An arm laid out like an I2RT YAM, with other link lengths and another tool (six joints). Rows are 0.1 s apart.
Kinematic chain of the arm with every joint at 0, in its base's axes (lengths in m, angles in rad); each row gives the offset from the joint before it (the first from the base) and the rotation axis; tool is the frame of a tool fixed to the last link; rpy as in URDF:
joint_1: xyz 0 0 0.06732 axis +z
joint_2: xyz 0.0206 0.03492 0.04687 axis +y
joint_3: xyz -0.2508 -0.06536 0 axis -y
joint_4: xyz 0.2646 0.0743 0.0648 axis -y
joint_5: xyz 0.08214 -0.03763 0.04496 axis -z
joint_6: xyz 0.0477 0 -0.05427 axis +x
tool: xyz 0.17 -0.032 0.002 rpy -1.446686 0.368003 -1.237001
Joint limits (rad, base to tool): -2.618..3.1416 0..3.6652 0..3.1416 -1.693..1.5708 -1.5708..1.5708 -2.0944..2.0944
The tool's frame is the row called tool.
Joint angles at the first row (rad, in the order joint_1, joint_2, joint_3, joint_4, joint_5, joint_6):
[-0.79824, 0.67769, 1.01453, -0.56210, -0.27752, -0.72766]
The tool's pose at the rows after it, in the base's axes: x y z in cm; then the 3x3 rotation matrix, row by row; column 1 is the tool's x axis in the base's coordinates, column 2 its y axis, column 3 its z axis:
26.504 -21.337 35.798; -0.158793 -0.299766 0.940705; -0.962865 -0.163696 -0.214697; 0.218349 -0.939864 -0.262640
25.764 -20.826 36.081; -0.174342 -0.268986 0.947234; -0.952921 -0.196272 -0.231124; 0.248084 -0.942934 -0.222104
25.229 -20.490 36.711; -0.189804 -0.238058 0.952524; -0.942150 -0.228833 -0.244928; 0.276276 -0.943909 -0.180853
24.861 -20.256 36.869; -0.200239 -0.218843 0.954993; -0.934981 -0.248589 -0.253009; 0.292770 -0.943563 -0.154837
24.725 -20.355 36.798; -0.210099 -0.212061 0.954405; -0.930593 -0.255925 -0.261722; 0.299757 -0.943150 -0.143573
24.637 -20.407 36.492; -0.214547 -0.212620 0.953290; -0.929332 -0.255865 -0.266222; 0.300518 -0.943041 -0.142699
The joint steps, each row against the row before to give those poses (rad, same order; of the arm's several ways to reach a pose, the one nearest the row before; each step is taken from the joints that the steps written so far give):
[0.00002, -0.08352, -0.09230, 0.04311, 0.01604, -0.00725]
[0.00000, -0.06909, -0.05761, 0.03888, 0.00800, 0.00000]
[0.00000, -0.04917, -0.03930, 0.04009, 0.00687, 0.00000]
[-0.00002, -0.03740, -0.03396, 0.02747, 0.00456, 0.00038]
[-0.00002, -0.01411, -0.02061, 0.01984, 0.00761, 0.00038]
[0.00001, -0.01032, -0.01486, 0.00569, 0.00458, 0.00000]

